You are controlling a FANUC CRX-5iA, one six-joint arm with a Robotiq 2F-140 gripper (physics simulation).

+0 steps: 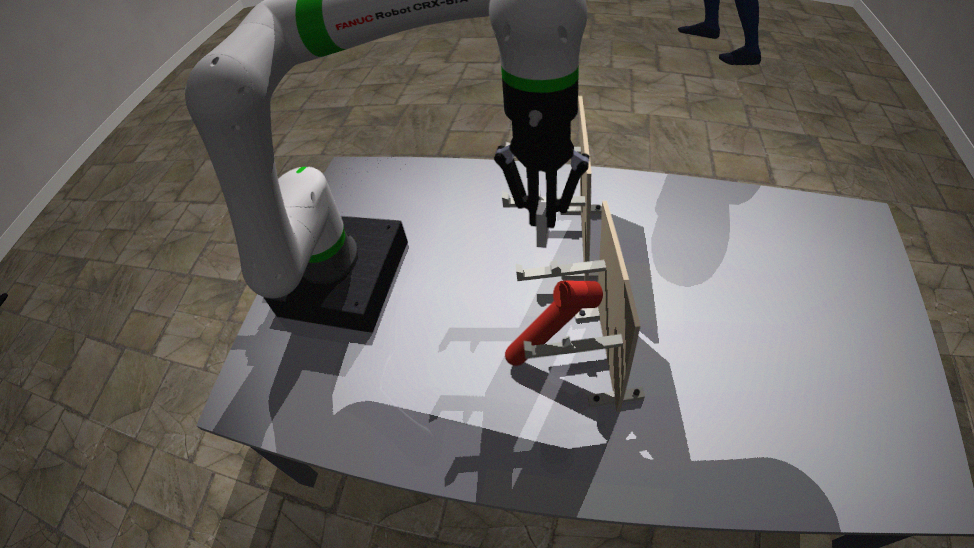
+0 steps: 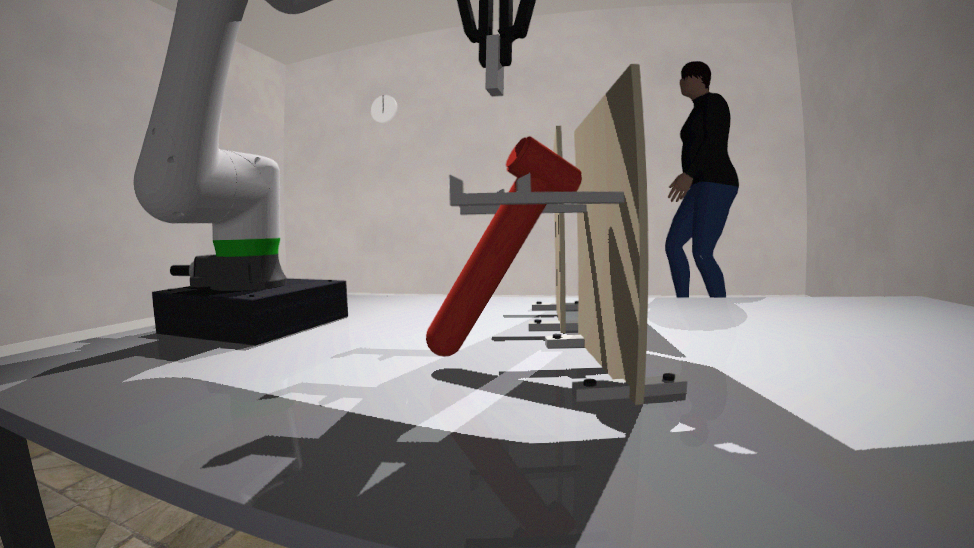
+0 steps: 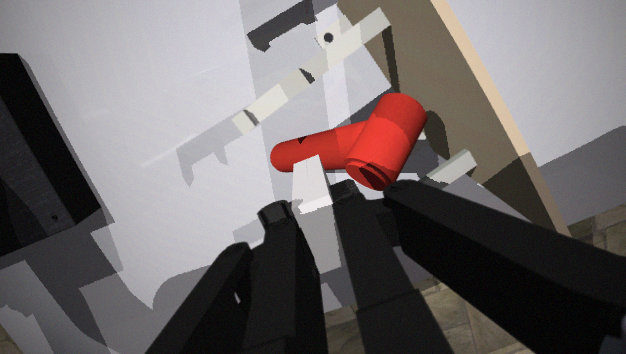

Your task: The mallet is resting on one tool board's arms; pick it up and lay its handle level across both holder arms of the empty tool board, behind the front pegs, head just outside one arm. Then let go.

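Places are measured from the arm's base along level axes (x ahead, y left, z up), in millimetres.
Pixels of known places: gripper, fingertip midpoint: (image 1: pixel 542 240) (image 2: pixel 494 92) (image 3: pixel 315 182); arm's base at its link origin: (image 1: pixel 328 258) (image 2: pixel 249 285).
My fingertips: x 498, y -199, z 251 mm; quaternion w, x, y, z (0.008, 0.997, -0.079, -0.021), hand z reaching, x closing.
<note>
Ahead of a thing's pixels: the offset from my fingertips to its top centre. "pt": to the spot under its first point. Level surfaces: height alone.
The red mallet (image 1: pixel 544 327) (image 2: pixel 487 269) (image 3: pixel 325 145) is steeply tilted at the near tool board (image 1: pixel 623 306) (image 2: pixel 638 238) (image 3: pixel 450 65). Its head {dz -66, dx +55, dy -29 mm} (image 1: pixel 582 293) (image 2: pixel 548 166) (image 3: pixel 390 135) is high, between the holder arms and close to the panel. The handle slants down away from the board, its rounded end above the table. The near arm (image 1: pixel 589 345) (image 2: pixel 578 198) crosses in front of it; contact is hard to tell. My gripper (image 1: pixel 542 228) (image 2: pixel 495 64) (image 3: pixel 315 182) is shut and empty, above the mallet. The far tool board (image 1: pixel 586 194) (image 2: pixel 559 170) is empty.
The robot's black base (image 1: pixel 381 272) (image 2: pixel 252 310) (image 3: pixel 40 165) is at the left on the grey table {dz -327 mm} (image 1: pixel 803 340) (image 2: pixel 803 368). Clamped feet {pt dz -315, dx +165, dy -123 mm} (image 1: pixel 633 397) (image 2: pixel 664 390) hold the near board upright. A person (image 2: pixel 708 143) (image 1: pixel 742 34) stands beyond the table.
</note>
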